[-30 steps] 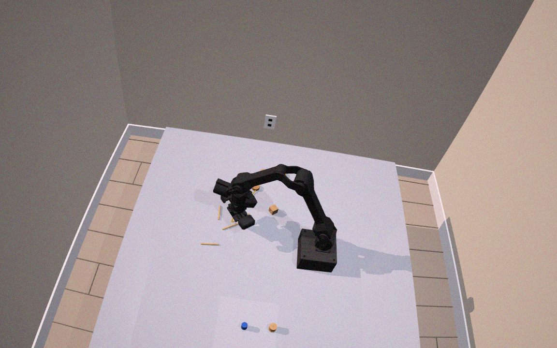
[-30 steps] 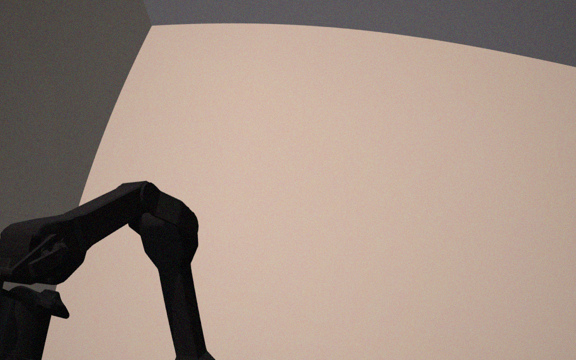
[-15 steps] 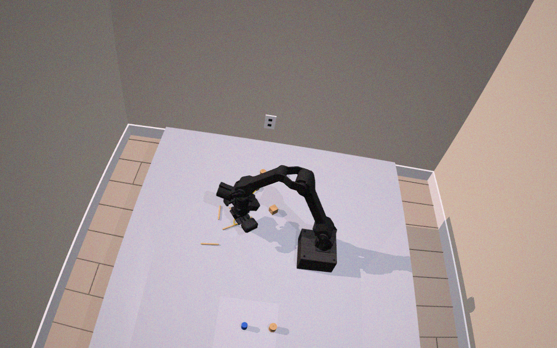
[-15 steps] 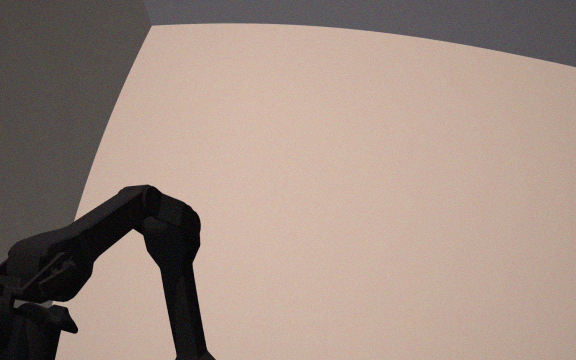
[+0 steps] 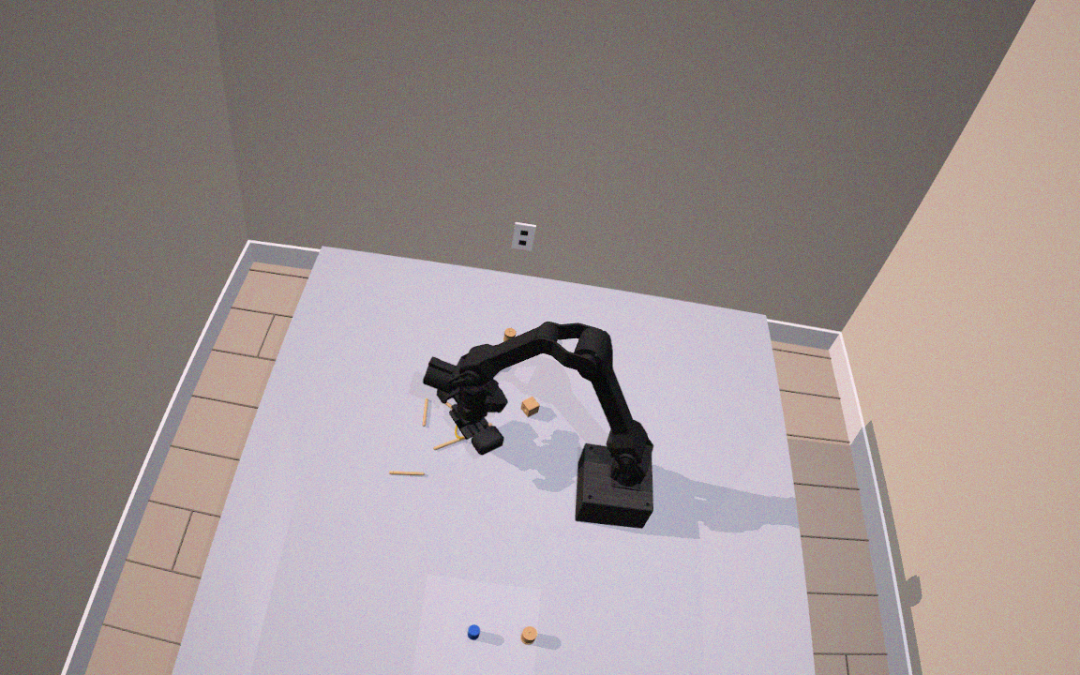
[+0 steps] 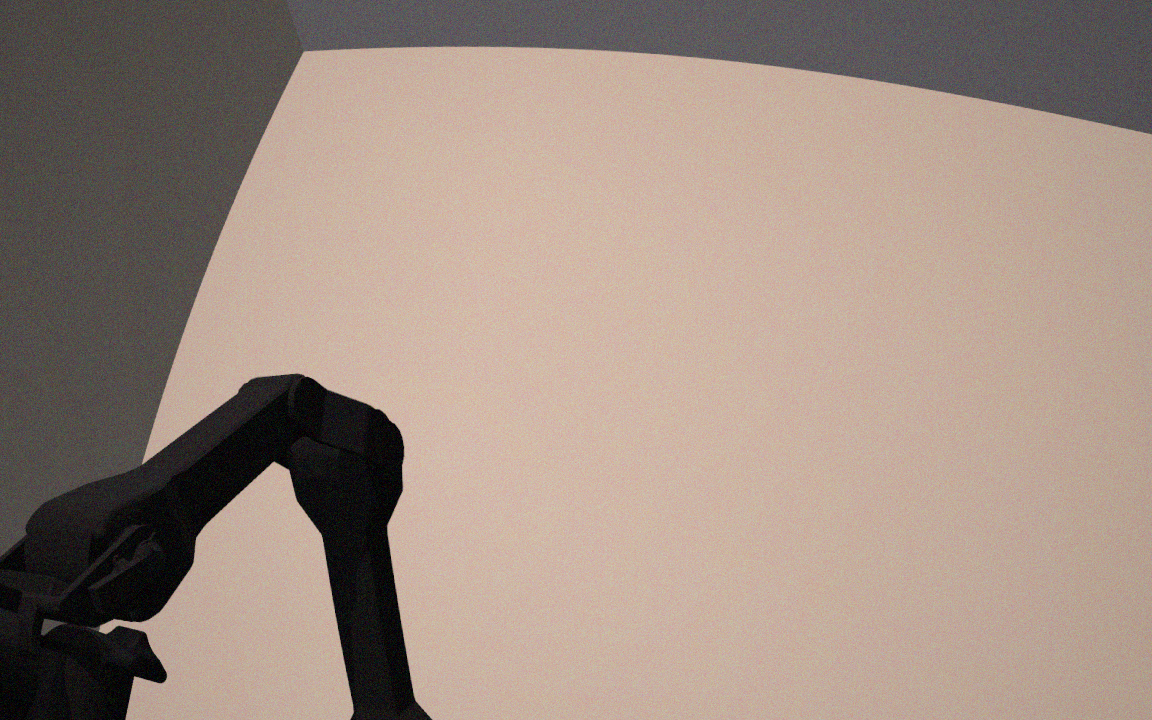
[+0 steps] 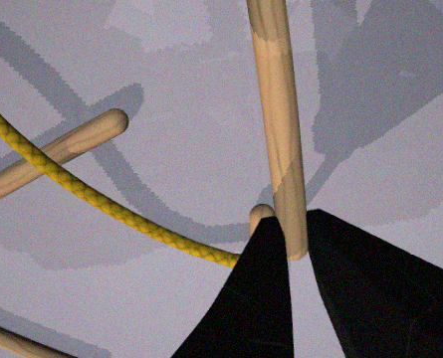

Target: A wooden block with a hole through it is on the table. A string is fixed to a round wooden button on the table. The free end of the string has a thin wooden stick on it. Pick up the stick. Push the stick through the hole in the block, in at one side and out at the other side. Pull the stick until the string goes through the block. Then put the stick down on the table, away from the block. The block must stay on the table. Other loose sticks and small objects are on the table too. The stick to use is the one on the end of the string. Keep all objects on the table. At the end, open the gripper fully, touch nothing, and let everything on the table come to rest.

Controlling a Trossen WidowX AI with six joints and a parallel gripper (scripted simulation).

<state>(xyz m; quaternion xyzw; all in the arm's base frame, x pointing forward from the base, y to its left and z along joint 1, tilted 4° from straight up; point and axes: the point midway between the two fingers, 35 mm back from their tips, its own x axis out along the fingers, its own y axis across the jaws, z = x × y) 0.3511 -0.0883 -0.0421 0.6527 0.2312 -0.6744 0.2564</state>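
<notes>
Now: the wooden block 140 mm behind my gripper tip and 110 mm to the right of it. Round my gripper tip: thin wooden stick 10 mm behind, 10 mm to the right; then blue peg 80 mm behind, 450 mm to the left; then round wooden button 40 mm behind, 230 mm to the right, 10 mm below.
</notes>
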